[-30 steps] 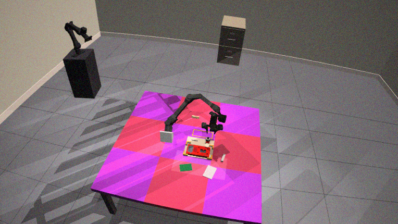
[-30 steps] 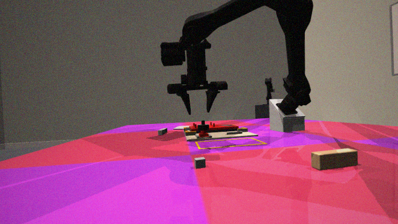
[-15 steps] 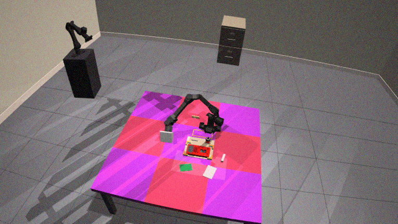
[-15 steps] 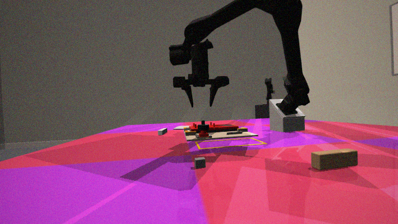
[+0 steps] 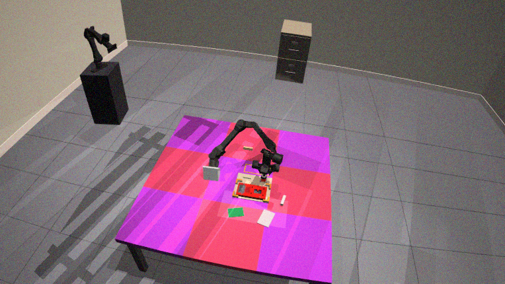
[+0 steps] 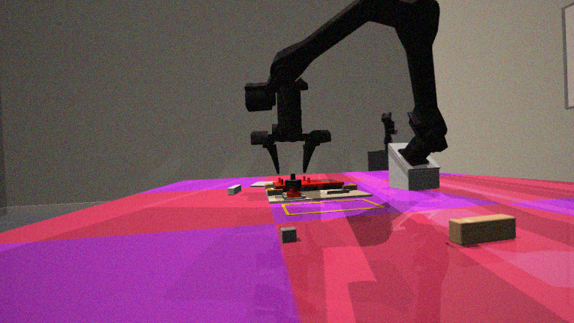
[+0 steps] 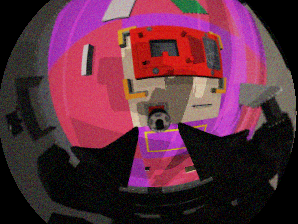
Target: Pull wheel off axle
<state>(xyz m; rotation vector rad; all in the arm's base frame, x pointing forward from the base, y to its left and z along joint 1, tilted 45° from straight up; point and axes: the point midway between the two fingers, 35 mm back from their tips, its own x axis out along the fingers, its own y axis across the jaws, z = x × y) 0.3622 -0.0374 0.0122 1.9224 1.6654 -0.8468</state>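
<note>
Right now my gripper tip is 2 cm above the wheel. The rest, counted from my gripper tip: pale bar: 13 cm ahead, 18 cm to the right, 5 cm below; grey plate: 1 cm ahead, 33 cm to the right, 6 cm below; grey cube: 8 cm ahead, 23 cm to the left, 6 cm below.
</note>
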